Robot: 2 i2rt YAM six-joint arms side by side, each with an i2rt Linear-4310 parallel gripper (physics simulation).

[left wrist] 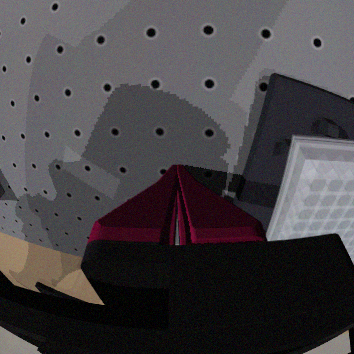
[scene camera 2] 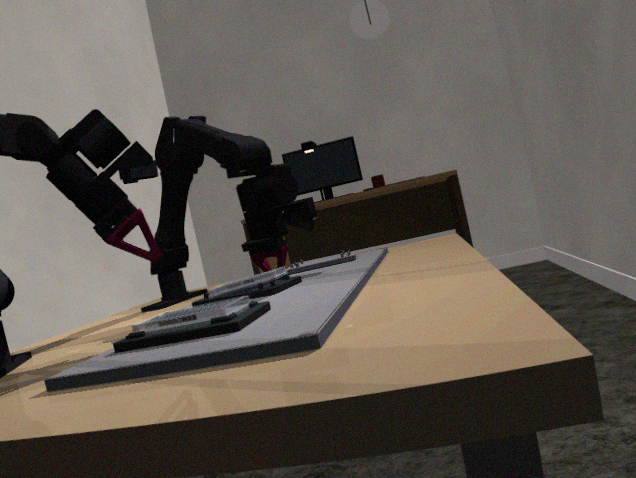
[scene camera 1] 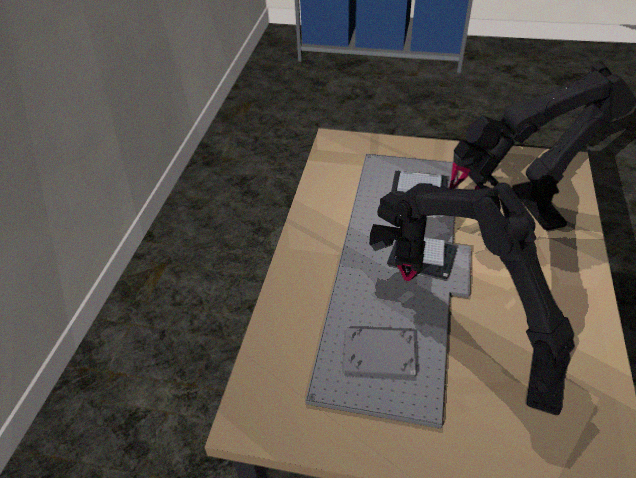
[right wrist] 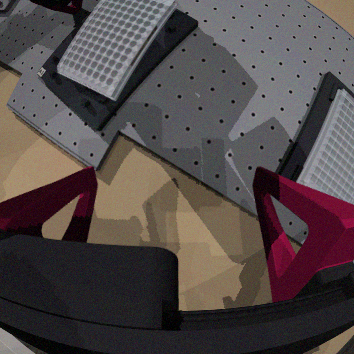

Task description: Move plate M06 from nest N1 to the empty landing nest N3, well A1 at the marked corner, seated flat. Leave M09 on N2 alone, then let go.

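A clear well plate [scene camera 1: 434, 251] [scene camera 2: 246, 281] [left wrist: 322, 200] [right wrist: 120, 45] sits on the middle dark nest [left wrist: 287, 107] [right wrist: 172, 35]. Another plate [scene camera 1: 419, 180] [scene camera 2: 190, 314] [right wrist: 335, 155] sits on the dark nest [scene camera 2: 179, 336] at the back in scene camera 1. I cannot read which is M06 or M09. The grey landing nest N3 [scene camera 1: 380, 352] [scene camera 2: 329, 263] is empty, with corner posts. My left gripper [scene camera 1: 408, 278] [left wrist: 176, 173] is shut and empty, above the board beside the middle nest. My right gripper [right wrist: 174, 175] [scene camera 2: 158, 258] is open and empty, near the back nest, above the table.
The nests stand on a perforated grey board [scene camera 1: 359, 282] [scene camera 2: 308, 318] [left wrist: 150, 60] [right wrist: 225, 60] on a wooden table [scene camera 1: 272, 308] [scene camera 2: 437, 308]. The left arm reaches across the board over the middle plate in scene camera 1. Blue bins [scene camera 1: 380, 23] stand beyond the table.
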